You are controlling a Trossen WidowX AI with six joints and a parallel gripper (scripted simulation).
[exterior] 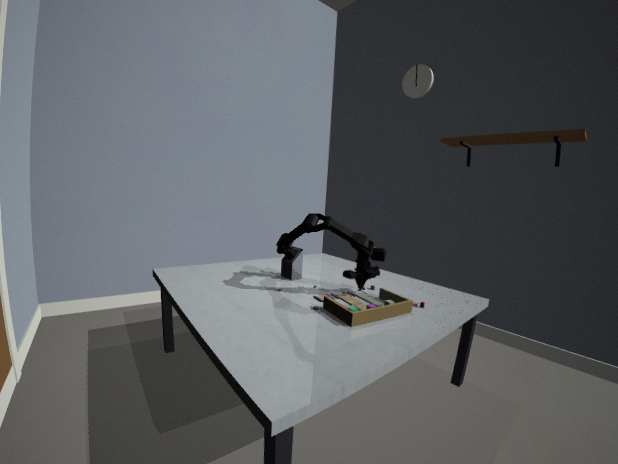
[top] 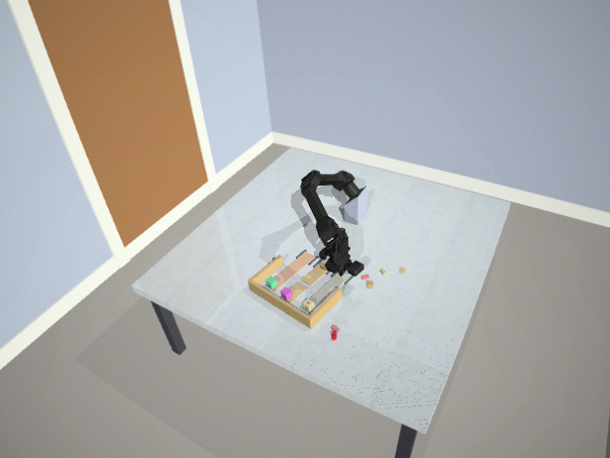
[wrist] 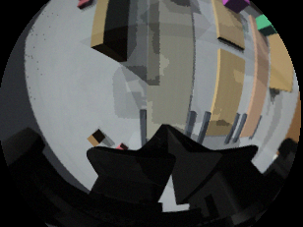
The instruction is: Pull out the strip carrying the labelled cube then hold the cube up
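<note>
My gripper tip is 90 mm short of the pale strip, 30 mm to the left of it and 20 mm above it. From my gripper tip the other things lie so: orange block 120 mm to the left, 10 mm below; then labelled cube 190 mm ahead, 60 mm to the right.
</note>
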